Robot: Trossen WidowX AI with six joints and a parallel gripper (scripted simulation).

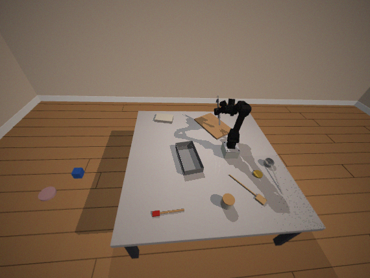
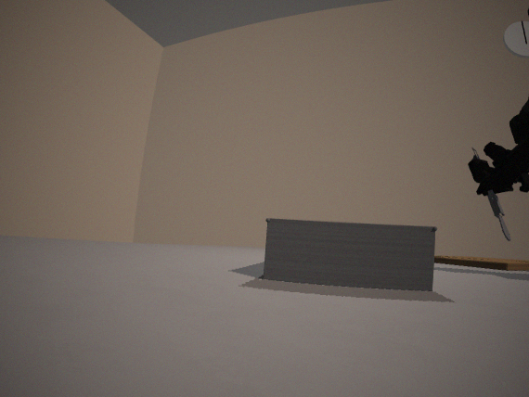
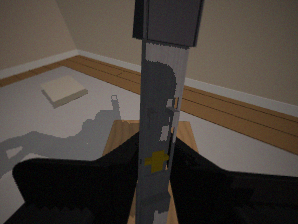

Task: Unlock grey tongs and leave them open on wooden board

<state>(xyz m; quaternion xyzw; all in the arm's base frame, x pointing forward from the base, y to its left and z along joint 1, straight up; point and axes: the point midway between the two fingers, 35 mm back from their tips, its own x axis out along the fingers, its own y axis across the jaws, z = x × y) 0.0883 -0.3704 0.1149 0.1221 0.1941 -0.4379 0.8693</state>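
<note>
Right now my gripper tip is 2 cm past the yellow lock piece, 2 cm to the right of it and 2 cm below it. Round my gripper tip: cream block: 51 cm ahead, 3 cm to the right, 18 cm below; roasting tin: 25 cm ahead, 50 cm to the left, 16 cm below; wooden board: 1 cm behind, 2 cm to the left, 18 cm below.
</note>
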